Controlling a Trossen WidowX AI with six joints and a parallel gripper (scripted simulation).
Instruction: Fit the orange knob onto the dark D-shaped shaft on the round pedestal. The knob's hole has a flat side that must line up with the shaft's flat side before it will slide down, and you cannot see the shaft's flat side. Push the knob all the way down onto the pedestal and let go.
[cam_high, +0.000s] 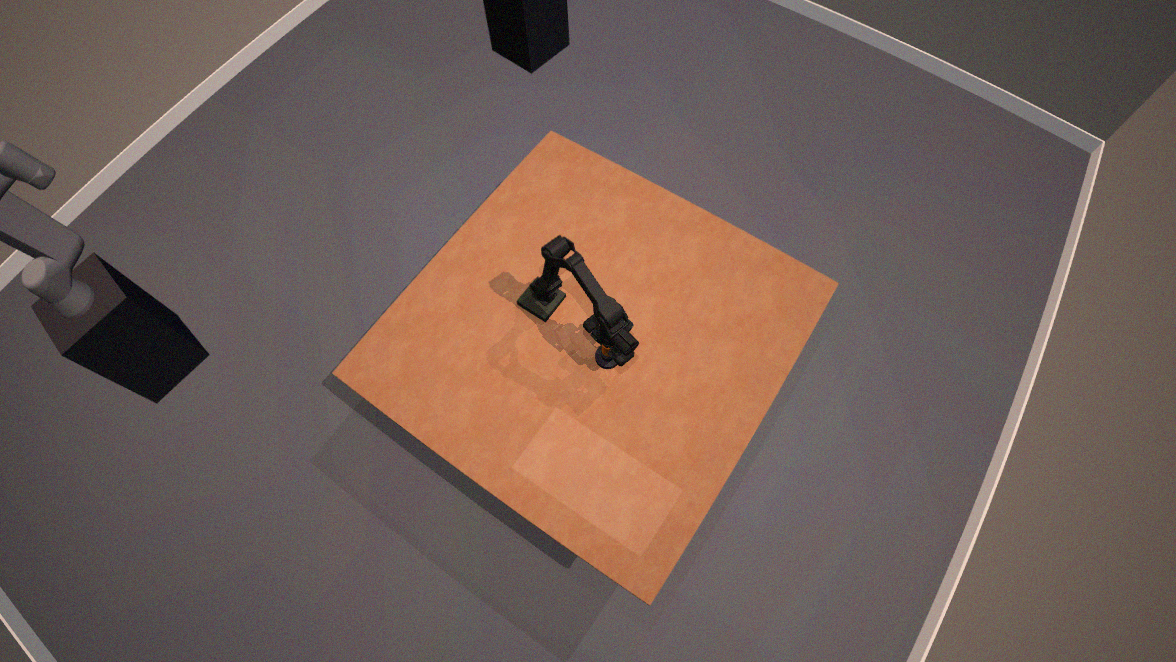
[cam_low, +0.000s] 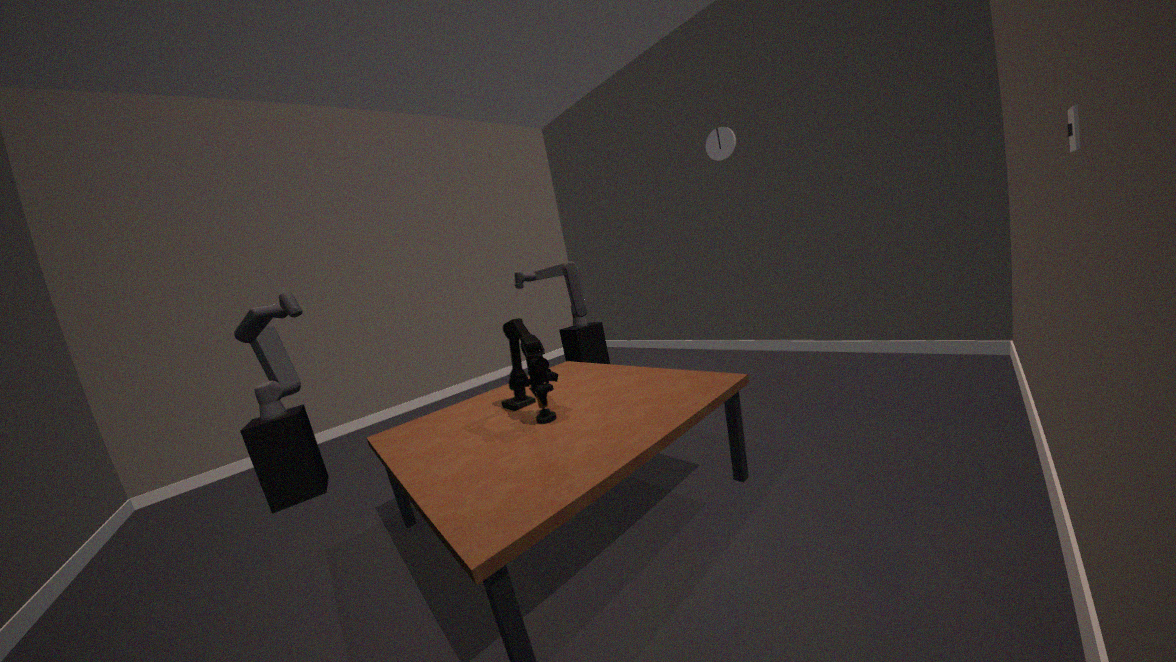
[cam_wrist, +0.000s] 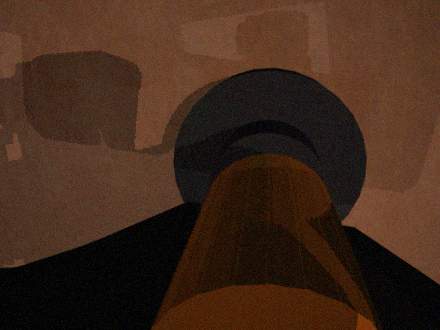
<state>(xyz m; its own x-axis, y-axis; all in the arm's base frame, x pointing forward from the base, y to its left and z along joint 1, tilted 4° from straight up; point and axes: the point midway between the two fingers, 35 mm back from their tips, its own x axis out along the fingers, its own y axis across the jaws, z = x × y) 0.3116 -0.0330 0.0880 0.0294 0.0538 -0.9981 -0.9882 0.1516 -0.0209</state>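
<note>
My gripper tip is now 2 cm below the orange knob. Also, from my gripper tip: pedestal: 4 cm below.
</note>
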